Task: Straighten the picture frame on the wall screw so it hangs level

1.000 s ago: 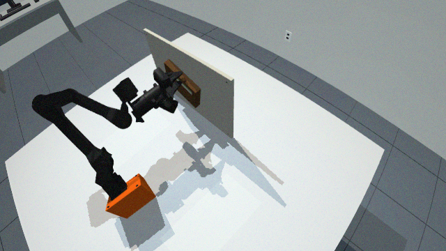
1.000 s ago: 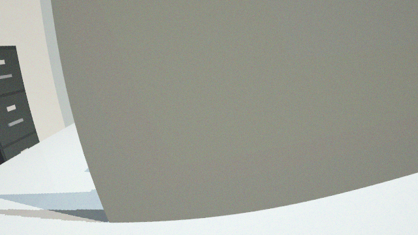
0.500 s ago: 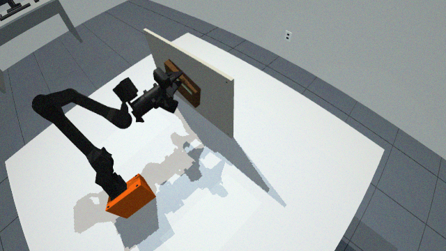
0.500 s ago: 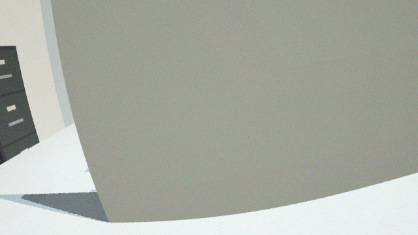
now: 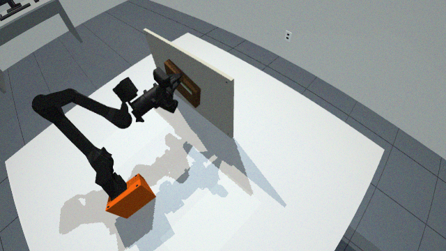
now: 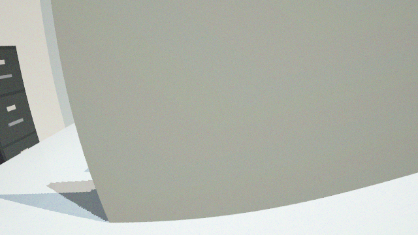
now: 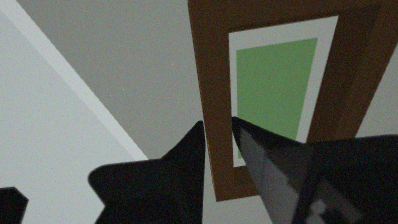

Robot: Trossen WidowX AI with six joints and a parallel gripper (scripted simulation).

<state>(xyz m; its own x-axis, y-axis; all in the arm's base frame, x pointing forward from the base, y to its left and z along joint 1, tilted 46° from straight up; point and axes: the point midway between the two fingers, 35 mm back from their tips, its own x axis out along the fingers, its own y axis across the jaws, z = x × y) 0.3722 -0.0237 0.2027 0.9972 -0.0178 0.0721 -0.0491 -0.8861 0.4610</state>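
My gripper tip is 1 cm short of the brown wooden picture frame, 2 cm to the right of it and 5 cm above it. Also, from my gripper tip: cream wall board (2 cm ahead, 2 cm to the left, 6 cm below).
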